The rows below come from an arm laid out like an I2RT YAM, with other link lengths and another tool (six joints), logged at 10 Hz.
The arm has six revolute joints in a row. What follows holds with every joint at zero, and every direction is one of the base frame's. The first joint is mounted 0.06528 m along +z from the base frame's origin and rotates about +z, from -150 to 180 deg. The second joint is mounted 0.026 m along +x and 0.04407 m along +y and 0.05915 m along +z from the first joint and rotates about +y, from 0 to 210 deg. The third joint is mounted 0.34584 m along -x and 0.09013 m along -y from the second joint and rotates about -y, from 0 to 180 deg. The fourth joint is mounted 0.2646 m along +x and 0.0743 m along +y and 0.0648 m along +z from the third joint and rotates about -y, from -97 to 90 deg. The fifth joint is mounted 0.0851 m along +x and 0.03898 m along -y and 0.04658 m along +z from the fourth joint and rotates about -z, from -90 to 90 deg. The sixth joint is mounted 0.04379 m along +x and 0.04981 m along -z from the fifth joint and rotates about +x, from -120 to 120 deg. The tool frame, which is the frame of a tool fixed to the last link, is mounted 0.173 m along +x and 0.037 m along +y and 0.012 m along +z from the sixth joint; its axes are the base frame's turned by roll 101.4, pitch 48.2 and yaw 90 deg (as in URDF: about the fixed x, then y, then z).
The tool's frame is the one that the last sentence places.
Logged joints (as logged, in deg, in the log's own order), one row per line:
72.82, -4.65, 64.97, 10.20, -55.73, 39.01
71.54, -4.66, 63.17, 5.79, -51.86, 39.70
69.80, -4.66, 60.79, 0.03, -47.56, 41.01
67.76, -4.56, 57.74, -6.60, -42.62, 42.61
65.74, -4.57, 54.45, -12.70, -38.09, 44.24
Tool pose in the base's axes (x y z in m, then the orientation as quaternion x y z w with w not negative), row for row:
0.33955, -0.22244, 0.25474, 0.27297, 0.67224, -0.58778, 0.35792
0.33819, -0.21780, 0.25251, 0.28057, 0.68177, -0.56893, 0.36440
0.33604, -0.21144, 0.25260, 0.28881, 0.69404, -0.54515, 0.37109
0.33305, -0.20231, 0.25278, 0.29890, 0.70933, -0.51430, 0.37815
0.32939, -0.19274, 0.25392, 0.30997, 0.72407, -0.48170, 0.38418
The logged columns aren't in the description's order. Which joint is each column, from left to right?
Columns, left to right: joint 2, joint 1, joint 5, joint 4, joint 6, joint 3.
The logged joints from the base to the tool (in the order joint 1, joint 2, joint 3, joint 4, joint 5, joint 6), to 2 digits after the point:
-4.65, 72.82, 39.01, 10.20, 64.97, -55.73
-4.66, 71.54, 39.70, 5.79, 63.17, -51.86
-4.66, 69.80, 41.01, 0.03, 60.79, -47.56
-4.56, 67.76, 42.61, -6.60, 57.74, -42.62
-4.57, 65.74, 44.24, -12.70, 54.45, -38.09

